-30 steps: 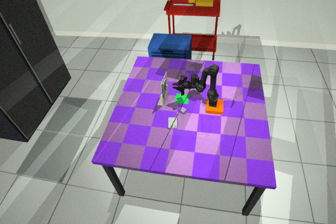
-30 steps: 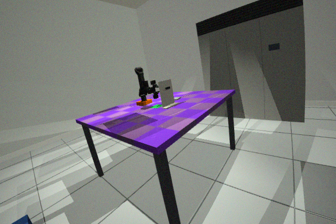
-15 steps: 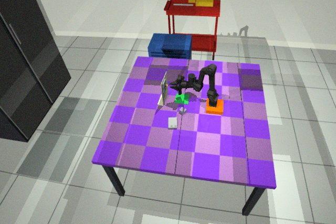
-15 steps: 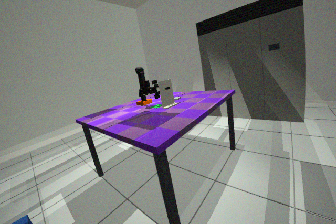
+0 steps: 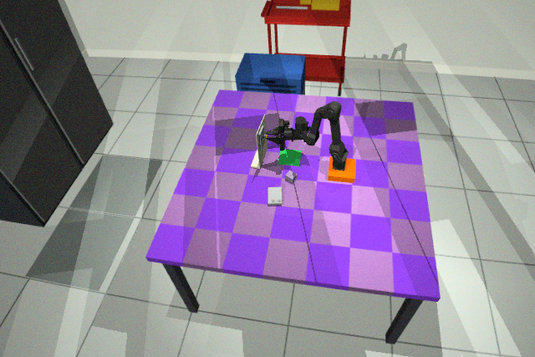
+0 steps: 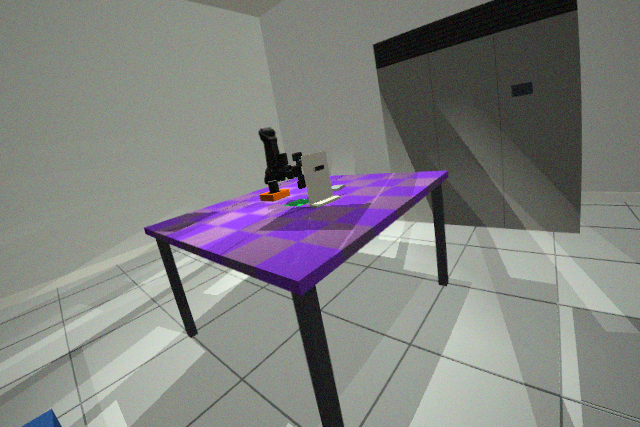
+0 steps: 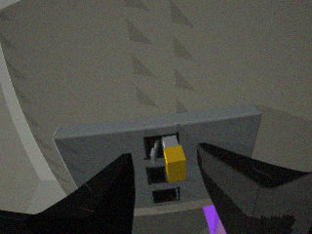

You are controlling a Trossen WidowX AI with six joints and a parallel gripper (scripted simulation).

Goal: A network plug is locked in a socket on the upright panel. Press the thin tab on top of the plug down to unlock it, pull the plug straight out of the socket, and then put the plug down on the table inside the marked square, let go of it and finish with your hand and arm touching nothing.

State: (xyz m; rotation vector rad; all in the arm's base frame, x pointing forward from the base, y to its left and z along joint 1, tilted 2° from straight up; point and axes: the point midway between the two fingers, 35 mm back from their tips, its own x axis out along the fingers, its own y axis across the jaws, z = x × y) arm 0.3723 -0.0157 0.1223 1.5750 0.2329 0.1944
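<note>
Right now my gripper tip is 10 mm short of the network plug. Also, from my gripper tip: upright panel (60 mm below, 30 mm ahead, 10 mm to the left); then green marked square (170 mm below, 120 mm behind, 30 mm to the right); then grey cube (160 mm below, 160 mm behind, 110 mm to the left).
</note>
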